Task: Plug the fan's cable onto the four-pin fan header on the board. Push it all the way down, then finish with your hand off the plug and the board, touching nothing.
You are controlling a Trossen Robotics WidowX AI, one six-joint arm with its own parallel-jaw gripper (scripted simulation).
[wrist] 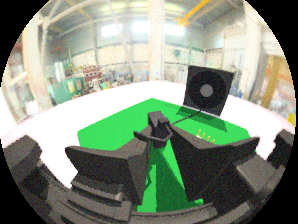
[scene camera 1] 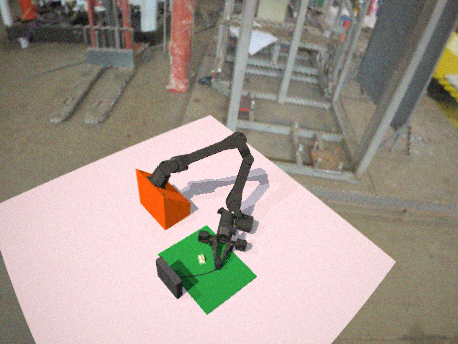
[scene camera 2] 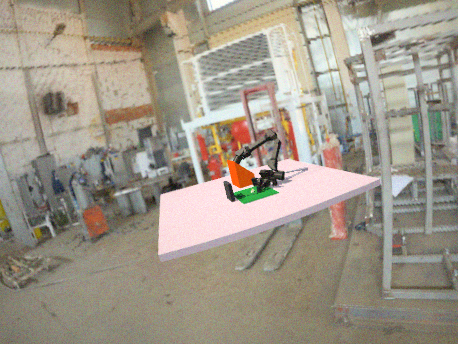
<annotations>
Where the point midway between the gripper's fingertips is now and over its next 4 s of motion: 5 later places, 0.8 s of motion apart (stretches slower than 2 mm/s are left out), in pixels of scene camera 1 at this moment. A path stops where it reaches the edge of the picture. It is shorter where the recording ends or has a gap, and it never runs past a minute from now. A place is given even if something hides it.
My gripper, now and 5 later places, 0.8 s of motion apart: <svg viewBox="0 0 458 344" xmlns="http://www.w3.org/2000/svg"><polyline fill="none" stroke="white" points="217,261 221,249 221,234 211,239 211,236 222,230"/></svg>
</annotations>
